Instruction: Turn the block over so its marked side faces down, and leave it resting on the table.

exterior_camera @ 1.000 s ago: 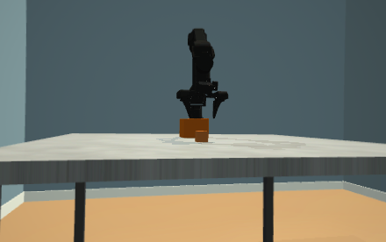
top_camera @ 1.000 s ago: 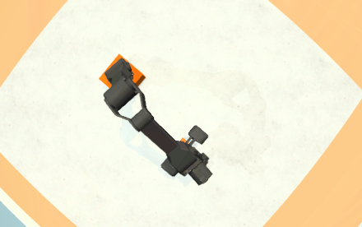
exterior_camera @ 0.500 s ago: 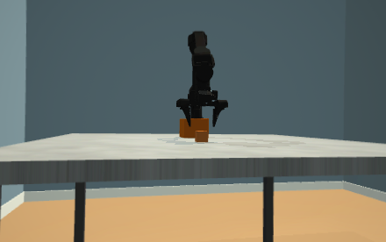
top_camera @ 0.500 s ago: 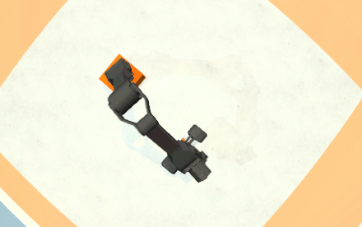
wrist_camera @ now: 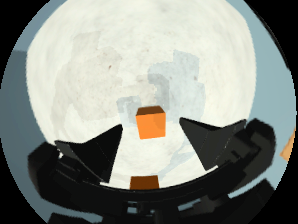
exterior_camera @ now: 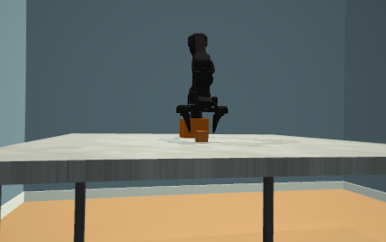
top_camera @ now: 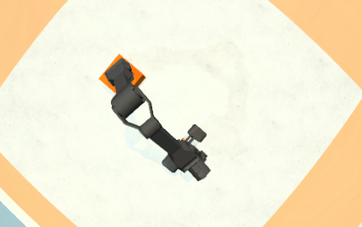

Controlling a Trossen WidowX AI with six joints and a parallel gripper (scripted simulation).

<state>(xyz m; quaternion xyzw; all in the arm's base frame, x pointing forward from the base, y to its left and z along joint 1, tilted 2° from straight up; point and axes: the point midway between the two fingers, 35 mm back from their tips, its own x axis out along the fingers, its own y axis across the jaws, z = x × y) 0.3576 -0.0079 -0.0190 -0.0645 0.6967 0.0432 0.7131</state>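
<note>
Right now my gripper tip is 1 cm past the orange block and 1 cm above it.
</note>
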